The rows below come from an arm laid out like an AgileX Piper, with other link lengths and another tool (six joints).
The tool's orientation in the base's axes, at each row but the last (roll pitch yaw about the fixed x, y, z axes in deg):
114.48 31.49 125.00
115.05 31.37 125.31
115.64 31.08 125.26
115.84 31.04 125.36
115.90 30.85 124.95
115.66 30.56 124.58
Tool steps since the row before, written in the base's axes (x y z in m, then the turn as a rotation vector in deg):
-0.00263 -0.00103 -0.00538 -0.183 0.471 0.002
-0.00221 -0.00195 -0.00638 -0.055 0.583 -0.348
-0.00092 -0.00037 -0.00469 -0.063 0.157 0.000
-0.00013 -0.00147 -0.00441 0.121 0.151 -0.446
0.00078 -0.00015 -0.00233 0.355 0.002 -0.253
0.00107 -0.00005 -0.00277 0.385 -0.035 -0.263
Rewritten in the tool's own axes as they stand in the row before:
0.00338 -0.00500 -0.00074 0.417 0.285 0.003
0.00305 -0.00632 -0.00028 0.615 0.094 0.279
0.00262 -0.00393 0.00082 0.141 0.094 -0.001
0.00131 -0.00434 0.00104 0.275 -0.238 0.322
0.00071 -0.00182 0.00150 -0.043 -0.161 0.403
0.00085 -0.00208 0.00194 -0.079 -0.189 0.420

